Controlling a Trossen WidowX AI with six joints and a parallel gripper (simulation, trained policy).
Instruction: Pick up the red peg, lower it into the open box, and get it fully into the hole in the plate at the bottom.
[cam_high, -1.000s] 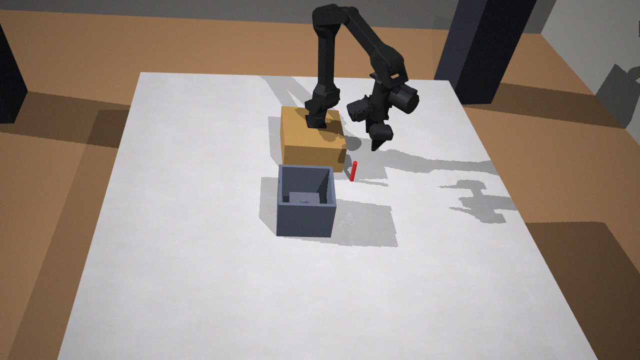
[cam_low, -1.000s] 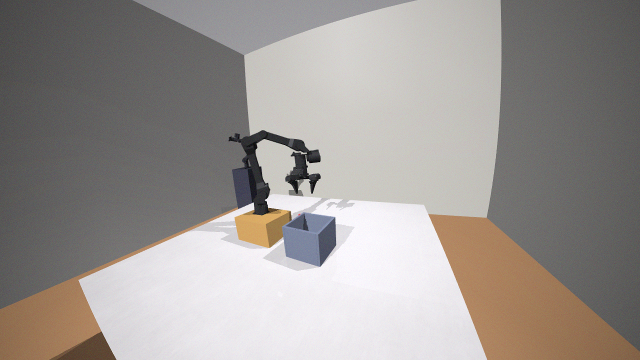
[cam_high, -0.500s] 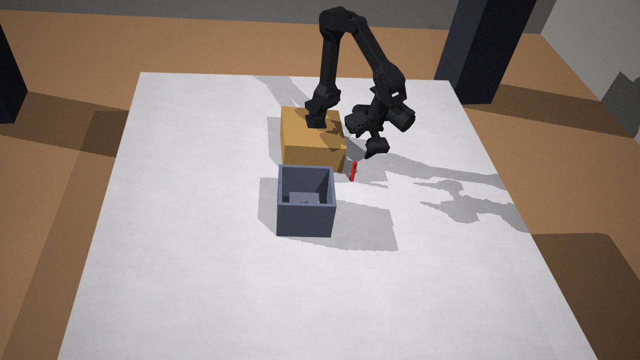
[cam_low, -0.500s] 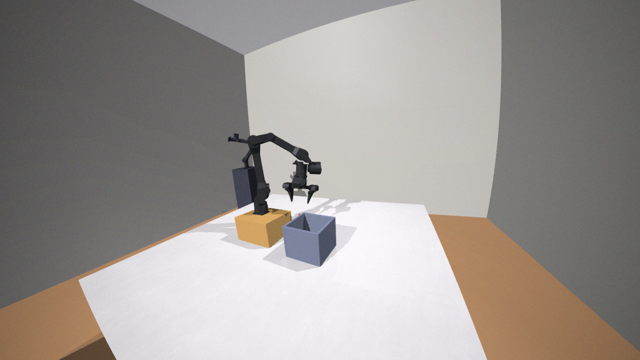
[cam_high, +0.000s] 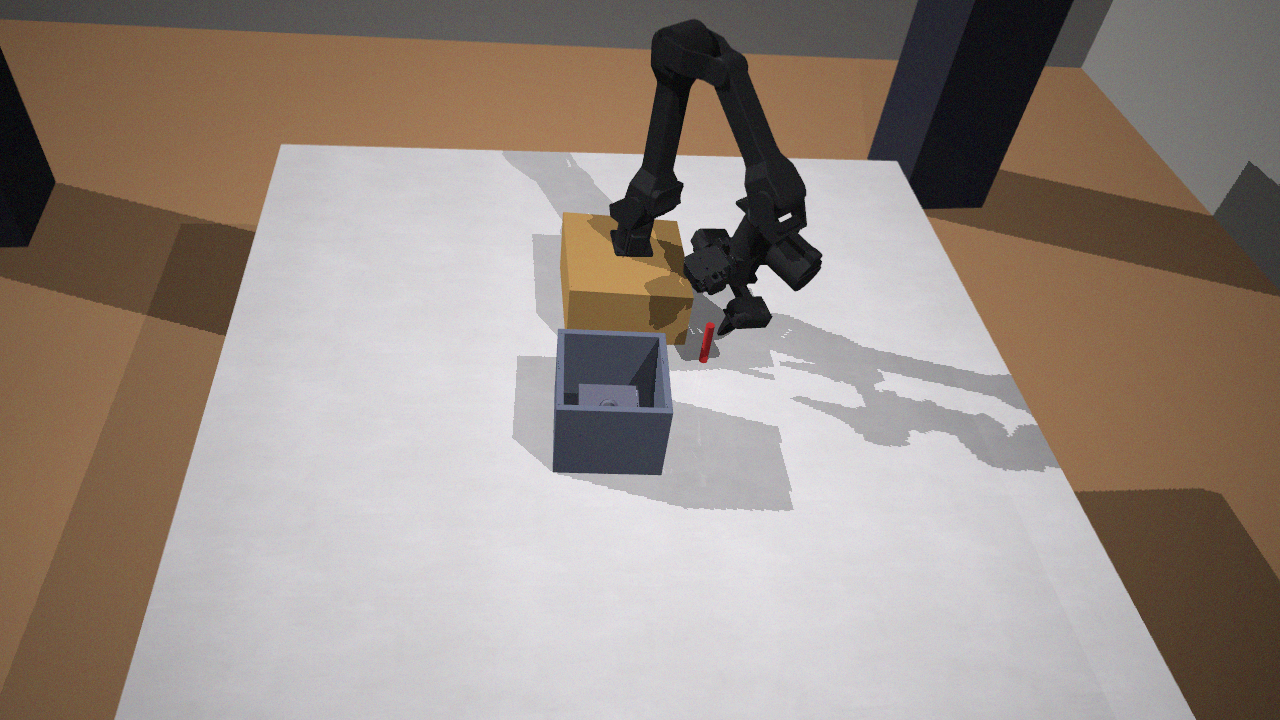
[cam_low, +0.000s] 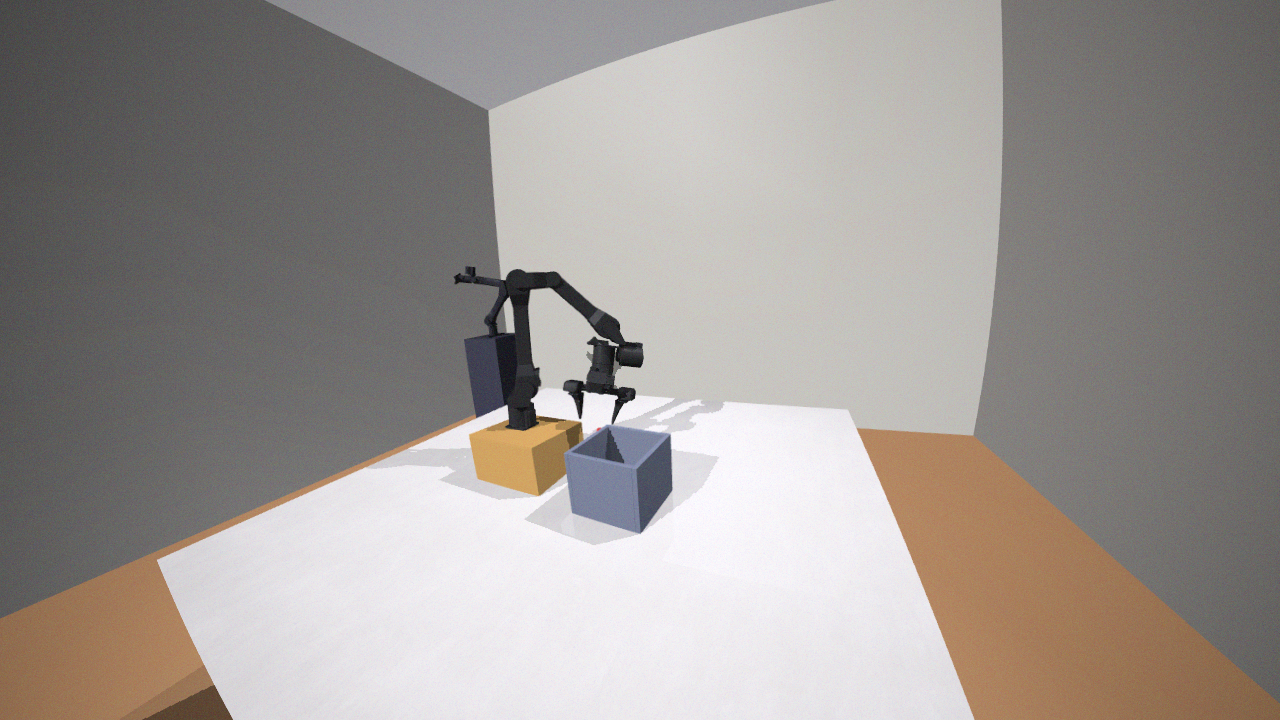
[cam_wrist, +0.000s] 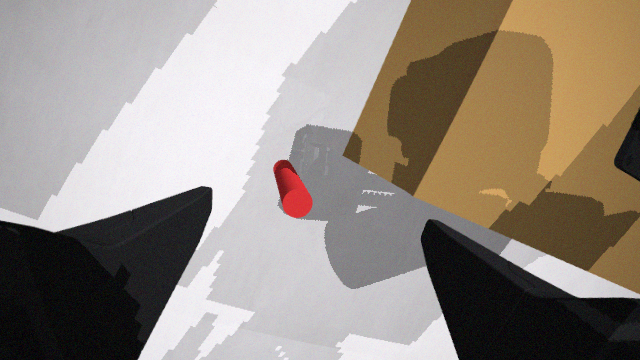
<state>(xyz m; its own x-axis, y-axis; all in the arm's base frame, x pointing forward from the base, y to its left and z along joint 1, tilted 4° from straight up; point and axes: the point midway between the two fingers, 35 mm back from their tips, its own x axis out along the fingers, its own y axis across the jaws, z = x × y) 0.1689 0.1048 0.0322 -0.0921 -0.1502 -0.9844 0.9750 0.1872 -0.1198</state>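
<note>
Now: the red peg 10 mm ahead of my gripper tip and 60 mm below it. Round my gripper tip: plate (150 mm ahead, 180 mm to the right, 60 mm below).
</note>
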